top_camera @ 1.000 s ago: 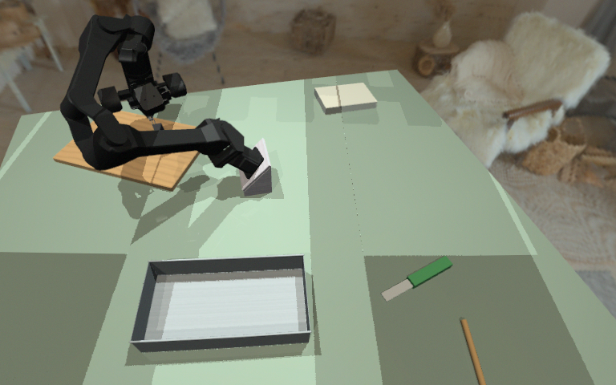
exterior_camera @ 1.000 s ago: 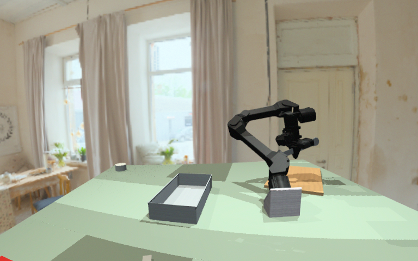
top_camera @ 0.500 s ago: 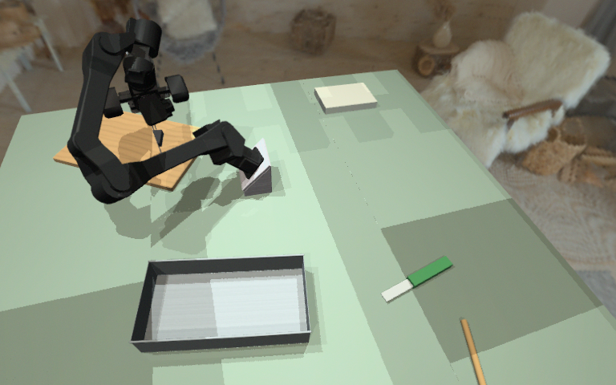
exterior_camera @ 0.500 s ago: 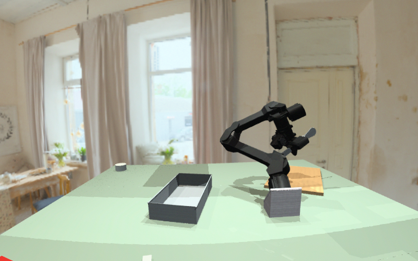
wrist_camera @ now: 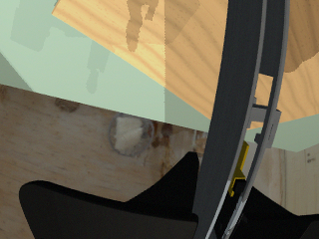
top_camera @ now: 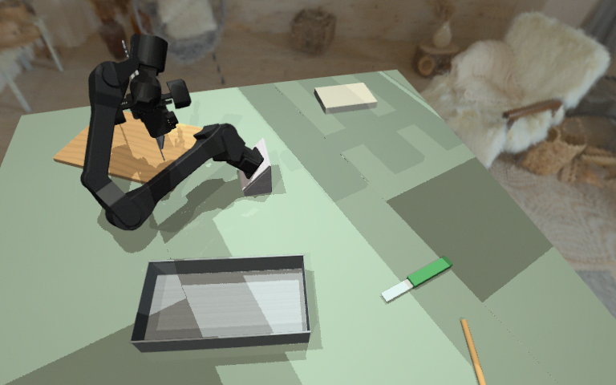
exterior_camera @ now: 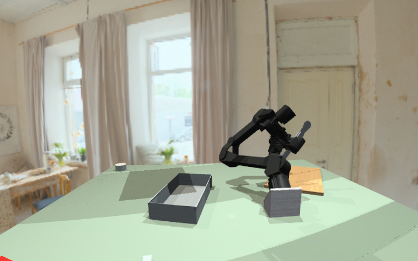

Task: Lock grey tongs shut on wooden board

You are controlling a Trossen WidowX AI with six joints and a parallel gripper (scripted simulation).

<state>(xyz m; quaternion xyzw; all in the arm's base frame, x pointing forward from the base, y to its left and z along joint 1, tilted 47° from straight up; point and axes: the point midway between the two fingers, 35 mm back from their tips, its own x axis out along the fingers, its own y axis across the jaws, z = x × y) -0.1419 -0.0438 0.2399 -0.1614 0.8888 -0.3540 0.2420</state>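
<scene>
The yellow lock piece is 40 mm ahead of my gripper tip and 10 mm above it. The rest, counted from my gripper tip: dark roasting tin (500 mm ahead, 50 mm to the left, 120 mm below); wooden board (50 mm behind, 60 mm to the right, 140 mm below); cream block (50 mm behind, 600 mm to the left, 130 mm below).
</scene>
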